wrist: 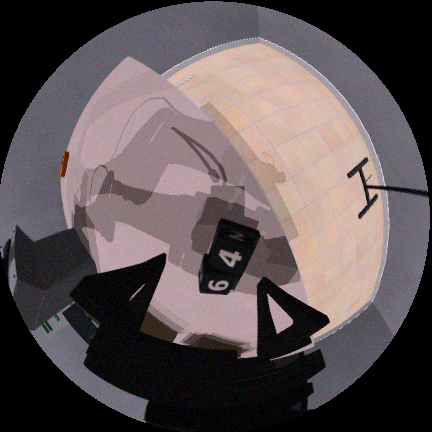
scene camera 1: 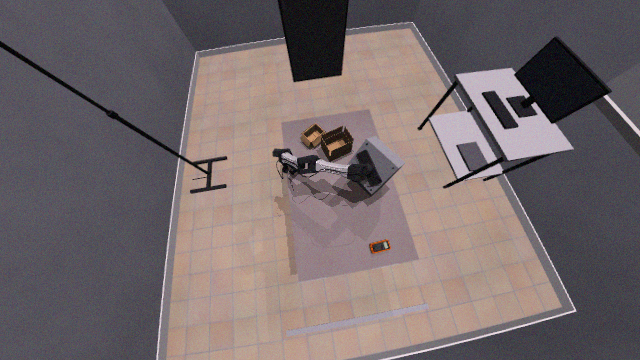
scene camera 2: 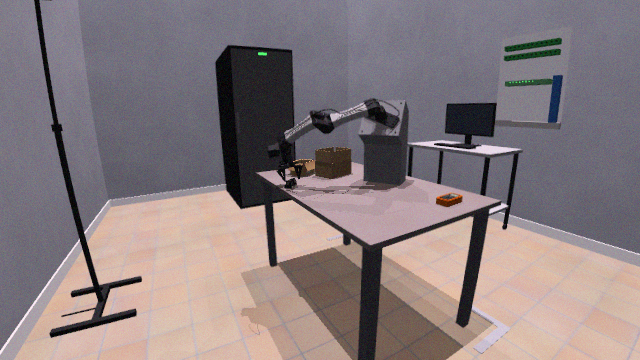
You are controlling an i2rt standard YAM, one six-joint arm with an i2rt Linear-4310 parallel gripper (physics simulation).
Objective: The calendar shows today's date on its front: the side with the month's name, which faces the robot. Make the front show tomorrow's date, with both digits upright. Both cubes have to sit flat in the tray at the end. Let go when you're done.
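Observation:
The black desk calendar stands on the table near its edge. In the wrist view, a white 4 shows on one black face, a white 6 on a face nearer the gripper, and a dimmer mark like an N or a sideways 2 at the far end. The month's name and the tray cannot be made out. My gripper is open, pointing down above the calendar; its fingertips stand apart on either side of the block's near end in the wrist view, with nothing held. In scene camera 1 the arm hides the calendar.
A large open cardboard box and a smaller one stand near the arm. The grey pedestal carries the arm's base. An orange meter lies at the table's far end.

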